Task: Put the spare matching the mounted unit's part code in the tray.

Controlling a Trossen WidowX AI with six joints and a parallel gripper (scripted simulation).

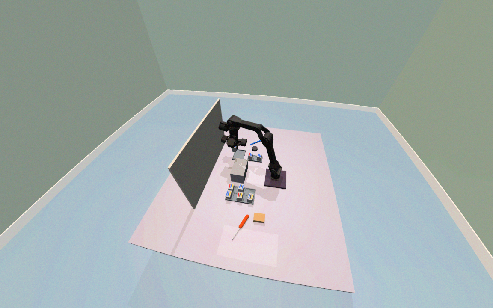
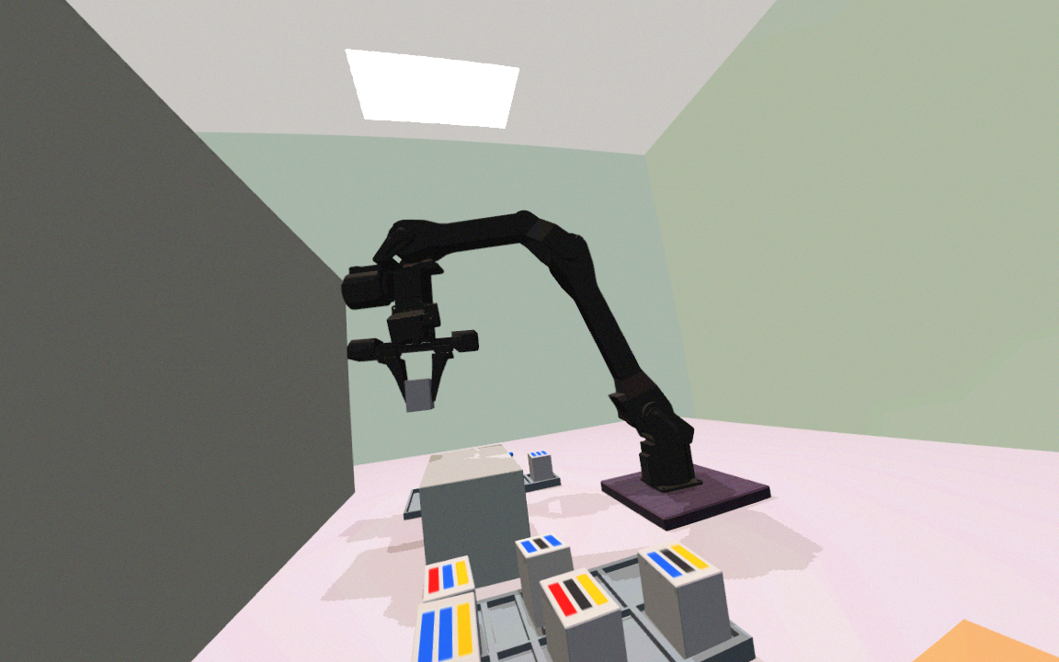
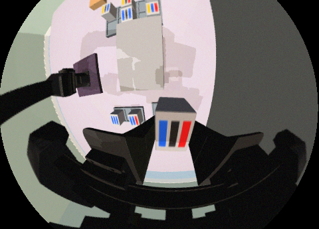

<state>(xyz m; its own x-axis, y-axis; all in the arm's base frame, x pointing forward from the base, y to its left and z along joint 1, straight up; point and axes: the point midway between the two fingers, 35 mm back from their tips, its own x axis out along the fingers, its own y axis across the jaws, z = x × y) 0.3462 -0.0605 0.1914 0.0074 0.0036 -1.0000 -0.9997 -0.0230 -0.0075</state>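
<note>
Now: gripper tip 170 mm above the grey tray and 100 mm to the left of it. The rest, counted from my gripper tip: wall panel: 170 mm ahead, 120 mm to the left, 50 mm above; then mounted unit: 120 mm below, 110 mm to the left, 70 mm behind; then black puck: 210 mm to the right, 160 mm below, 120 mm behind.
</note>
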